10 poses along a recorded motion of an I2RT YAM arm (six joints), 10 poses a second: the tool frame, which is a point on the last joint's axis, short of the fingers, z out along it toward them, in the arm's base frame.
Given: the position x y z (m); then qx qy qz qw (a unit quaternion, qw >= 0).
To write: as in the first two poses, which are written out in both.
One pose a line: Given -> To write
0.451, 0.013, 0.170, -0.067, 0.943, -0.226, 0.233 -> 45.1, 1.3, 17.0, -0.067, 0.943, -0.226, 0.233
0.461, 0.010, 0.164, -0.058, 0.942, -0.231, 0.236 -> 46.1, 1.0, 16.4, -0.058, 0.942, -0.231, 0.236
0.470, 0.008, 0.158, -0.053, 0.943, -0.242, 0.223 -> 47.0, 0.8, 15.8, -0.053, 0.943, -0.242, 0.223
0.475, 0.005, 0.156, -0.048, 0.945, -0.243, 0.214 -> 47.5, 0.5, 15.6, -0.048, 0.945, -0.243, 0.214
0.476, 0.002, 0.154, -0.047, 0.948, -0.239, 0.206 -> 47.6, 0.2, 15.4, -0.047, 0.948, -0.239, 0.206
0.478, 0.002, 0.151, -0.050, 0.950, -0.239, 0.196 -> 47.8, 0.2, 15.1, -0.050, 0.950, -0.239, 0.196
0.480, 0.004, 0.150, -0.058, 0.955, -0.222, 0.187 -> 48.0, 0.4, 15.0, -0.058, 0.955, -0.222, 0.187
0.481, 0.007, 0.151, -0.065, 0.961, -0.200, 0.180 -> 48.1, 0.7, 15.1, -0.065, 0.961, -0.200, 0.180
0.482, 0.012, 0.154, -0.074, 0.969, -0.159, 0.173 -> 48.2, 1.2, 15.4, -0.074, 0.969, -0.159, 0.173
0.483, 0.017, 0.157, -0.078, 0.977, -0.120, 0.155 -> 48.3, 1.7, 15.7, -0.078, 0.977, -0.120, 0.155
